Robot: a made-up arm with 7 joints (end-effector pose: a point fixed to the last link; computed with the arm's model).
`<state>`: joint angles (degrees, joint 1 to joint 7).
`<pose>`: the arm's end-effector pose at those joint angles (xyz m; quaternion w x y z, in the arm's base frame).
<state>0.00 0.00 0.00 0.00 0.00 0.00 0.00</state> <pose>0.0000 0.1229 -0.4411 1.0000 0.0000 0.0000 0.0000</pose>
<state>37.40 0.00 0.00 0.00 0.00 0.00 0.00</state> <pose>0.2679 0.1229 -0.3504 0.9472 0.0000 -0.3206 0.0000</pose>
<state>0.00 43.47 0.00 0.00 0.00 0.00 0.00</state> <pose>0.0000 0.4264 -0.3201 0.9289 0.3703 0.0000 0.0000</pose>
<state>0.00 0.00 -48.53 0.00 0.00 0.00 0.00</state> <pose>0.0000 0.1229 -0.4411 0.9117 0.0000 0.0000 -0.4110</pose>
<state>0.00 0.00 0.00 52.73 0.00 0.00 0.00</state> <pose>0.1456 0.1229 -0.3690 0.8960 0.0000 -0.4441 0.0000</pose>
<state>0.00 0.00 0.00 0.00 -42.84 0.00 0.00</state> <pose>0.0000 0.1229 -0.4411 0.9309 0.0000 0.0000 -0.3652</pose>
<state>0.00 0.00 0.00 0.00 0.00 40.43 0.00</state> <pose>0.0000 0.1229 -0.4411 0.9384 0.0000 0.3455 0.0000</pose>
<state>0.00 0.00 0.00 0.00 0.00 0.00 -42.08</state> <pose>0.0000 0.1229 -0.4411 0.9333 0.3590 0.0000 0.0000</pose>
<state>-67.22 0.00 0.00 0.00 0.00 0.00 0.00</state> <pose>-0.4067 0.1229 -0.1708 0.8328 0.0000 0.5535 0.0000</pose>
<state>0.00 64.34 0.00 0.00 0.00 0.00 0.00</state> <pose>0.0000 0.5205 -0.1910 0.8465 0.5324 0.0000 0.0000</pose>
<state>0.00 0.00 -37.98 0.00 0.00 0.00 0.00</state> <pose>0.0000 0.1229 -0.4411 0.9456 0.0000 0.0000 -0.3254</pose>
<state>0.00 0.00 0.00 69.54 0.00 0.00 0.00</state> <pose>0.1714 0.1229 -0.3221 0.8214 0.0000 -0.5703 0.0000</pose>
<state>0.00 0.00 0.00 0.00 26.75 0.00 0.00</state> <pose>0.0000 0.1229 -0.4411 0.9729 0.0000 0.0000 0.2313</pose>
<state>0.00 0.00 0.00 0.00 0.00 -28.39 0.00</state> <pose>0.0000 0.1229 -0.4411 0.9695 0.0000 -0.2452 0.0000</pose>
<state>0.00 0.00 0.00 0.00 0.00 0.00 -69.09</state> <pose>0.0000 0.1229 -0.4411 0.8237 0.5671 0.0000 0.0000</pose>
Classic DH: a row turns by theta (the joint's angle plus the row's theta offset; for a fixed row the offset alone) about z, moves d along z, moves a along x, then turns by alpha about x. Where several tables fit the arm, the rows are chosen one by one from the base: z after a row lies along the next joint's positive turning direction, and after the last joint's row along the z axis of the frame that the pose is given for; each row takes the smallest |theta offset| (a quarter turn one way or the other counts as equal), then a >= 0, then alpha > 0; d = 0 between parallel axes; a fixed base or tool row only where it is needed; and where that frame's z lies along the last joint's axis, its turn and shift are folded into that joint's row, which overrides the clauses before.
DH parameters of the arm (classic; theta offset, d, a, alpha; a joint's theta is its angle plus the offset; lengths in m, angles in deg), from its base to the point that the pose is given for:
base (fixed): 0 0 0 90
joint 1: 90 -0.1229 0 90
joint 2: 90 0 0 90
joint 3: 90 -0.2582 0 90
joint 4: 0 0 0 -90
joint 5: 0 -0.1829 0 -90
joint 6: -90 0 0 90
joint 7: 90 0 0 90
tool (fixed): -90 0 0 0

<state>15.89 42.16 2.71 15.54 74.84 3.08 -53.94</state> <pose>0.1348 0.4162 -0.2948 0.5807 0.4210 -0.1059 0.6888</pose>
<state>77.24 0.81 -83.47 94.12 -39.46 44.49 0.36</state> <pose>0.2461 -0.0549 -0.0345 0.1252 0.3941 -0.7377 -0.5336</pose>
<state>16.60 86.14 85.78 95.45 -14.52 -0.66 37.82</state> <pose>-0.0343 0.3754 0.1619 0.1783 0.7697 -0.5993 -0.1290</pose>
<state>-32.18 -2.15 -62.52 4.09 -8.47 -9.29 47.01</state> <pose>-0.2292 0.0948 -0.3755 0.6451 -0.5364 0.3214 -0.4392</pose>
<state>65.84 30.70 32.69 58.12 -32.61 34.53 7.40</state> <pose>0.2928 0.3762 0.0119 0.6624 0.3507 -0.6070 0.2643</pose>
